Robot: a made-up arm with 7 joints.
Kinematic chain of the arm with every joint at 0, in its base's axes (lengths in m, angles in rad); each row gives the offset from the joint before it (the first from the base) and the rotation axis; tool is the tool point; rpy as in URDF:
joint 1: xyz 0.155 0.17 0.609 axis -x
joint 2: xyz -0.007 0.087 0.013 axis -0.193 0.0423 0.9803
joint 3: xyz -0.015 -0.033 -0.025 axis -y
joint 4: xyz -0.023 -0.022 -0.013 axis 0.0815 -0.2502 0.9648
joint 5: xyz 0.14 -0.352 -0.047 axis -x
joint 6: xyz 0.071 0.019 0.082 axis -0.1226 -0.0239 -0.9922
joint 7: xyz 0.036 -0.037 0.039 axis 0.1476 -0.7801 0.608
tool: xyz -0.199 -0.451 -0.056 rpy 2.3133 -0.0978 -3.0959
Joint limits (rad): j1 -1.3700..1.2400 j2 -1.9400..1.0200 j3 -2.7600..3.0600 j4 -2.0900..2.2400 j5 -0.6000..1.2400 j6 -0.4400..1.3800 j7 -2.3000..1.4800
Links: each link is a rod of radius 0.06 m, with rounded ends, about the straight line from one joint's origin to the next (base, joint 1, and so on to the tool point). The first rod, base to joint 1, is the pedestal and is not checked.
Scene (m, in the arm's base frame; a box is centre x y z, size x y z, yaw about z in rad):
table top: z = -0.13
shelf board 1: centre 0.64 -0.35 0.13 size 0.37 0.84 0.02 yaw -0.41
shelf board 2: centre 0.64 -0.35 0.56 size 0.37 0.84 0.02 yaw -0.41
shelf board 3: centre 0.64 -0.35 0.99 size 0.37 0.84 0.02 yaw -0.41
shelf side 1: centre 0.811 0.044 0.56 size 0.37 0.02 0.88 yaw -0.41
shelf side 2: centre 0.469 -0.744 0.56 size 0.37 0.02 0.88 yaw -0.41
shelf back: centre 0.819 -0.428 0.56 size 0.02 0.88 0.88 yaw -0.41
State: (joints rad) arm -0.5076 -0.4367 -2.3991 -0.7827 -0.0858 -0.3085 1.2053
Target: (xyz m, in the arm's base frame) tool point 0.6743 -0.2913 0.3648
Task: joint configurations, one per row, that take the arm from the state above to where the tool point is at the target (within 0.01 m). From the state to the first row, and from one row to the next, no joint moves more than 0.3 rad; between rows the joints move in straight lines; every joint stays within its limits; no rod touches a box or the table.
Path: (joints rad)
1: -0.5559 -0.5213 -2.4420 -0.7635 0.0579 -0.0493 0.9633
2: -0.6042 -0.6060 -2.4848 -0.7442 0.2017 0.2098 0.7214
3: -0.6525 -0.6906 -2.5277 -0.7250 0.3454 0.4690 0.4794
4: -0.7008 -0.7753 -2.5705 -0.7058 0.4892 0.7282 0.2374
5: -0.7492 -0.8599 -2.6134 -0.6865 0.6329 0.9874 -0.0046
6: -0.6831 -0.5627 -2.5983 -0.8801 0.5141 0.7388 0.2553
7: -0.6170 -0.2655 -2.5831 -1.0736 0.3954 0.4903 0.5152

